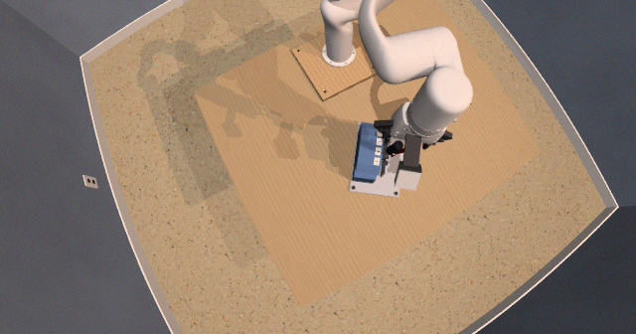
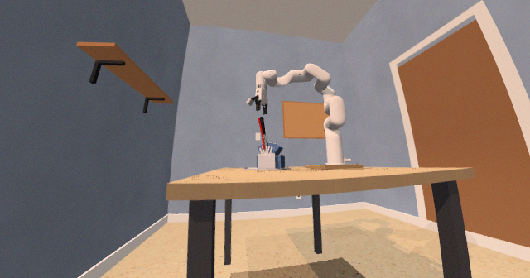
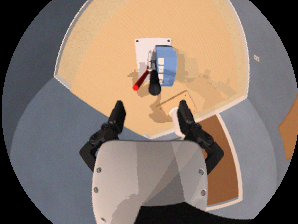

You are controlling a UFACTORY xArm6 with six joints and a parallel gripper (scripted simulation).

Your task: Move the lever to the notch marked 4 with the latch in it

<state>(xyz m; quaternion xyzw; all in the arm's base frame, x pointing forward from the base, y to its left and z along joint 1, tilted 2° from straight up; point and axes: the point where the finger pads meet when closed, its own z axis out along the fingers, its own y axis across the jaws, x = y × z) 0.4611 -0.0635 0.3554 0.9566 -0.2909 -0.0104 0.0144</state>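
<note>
The red bar is 2 cm to the left of my hand and 19 cm below it.
</note>
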